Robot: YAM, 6 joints.
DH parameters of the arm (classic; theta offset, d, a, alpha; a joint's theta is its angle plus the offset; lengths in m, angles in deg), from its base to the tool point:
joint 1: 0 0.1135 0.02 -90
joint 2: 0 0 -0.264 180
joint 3: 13.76 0 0.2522 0
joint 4: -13.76 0 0.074 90
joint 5: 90 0 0 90
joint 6: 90 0.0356 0 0
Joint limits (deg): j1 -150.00..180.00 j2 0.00..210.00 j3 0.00..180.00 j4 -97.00..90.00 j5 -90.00..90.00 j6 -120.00..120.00
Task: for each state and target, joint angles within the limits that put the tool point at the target. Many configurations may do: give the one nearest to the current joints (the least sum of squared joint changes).
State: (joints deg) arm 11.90 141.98 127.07 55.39 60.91 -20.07
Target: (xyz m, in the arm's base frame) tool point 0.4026 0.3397 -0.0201
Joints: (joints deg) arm 43.62 163.56 100.42 52.34 63.26 -20.07
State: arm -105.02 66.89 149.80 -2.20 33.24 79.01
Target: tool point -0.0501 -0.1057 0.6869
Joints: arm -105.39 77.73 134.83 -8.74 34.68 79.01
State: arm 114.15 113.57 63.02 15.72 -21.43 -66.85
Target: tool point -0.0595 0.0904 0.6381
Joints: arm 116.37 62.65 99.33 26.64 -21.68 -66.85
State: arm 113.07 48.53 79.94 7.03 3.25 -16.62
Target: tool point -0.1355 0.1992 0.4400
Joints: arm 124.45 61.30 66.09 2.93 1.56 -16.62
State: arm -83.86 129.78 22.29 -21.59 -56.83 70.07
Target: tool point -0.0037 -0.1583 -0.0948
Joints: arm -101.32 153.27 39.56 -11.86 -50.43 70.07
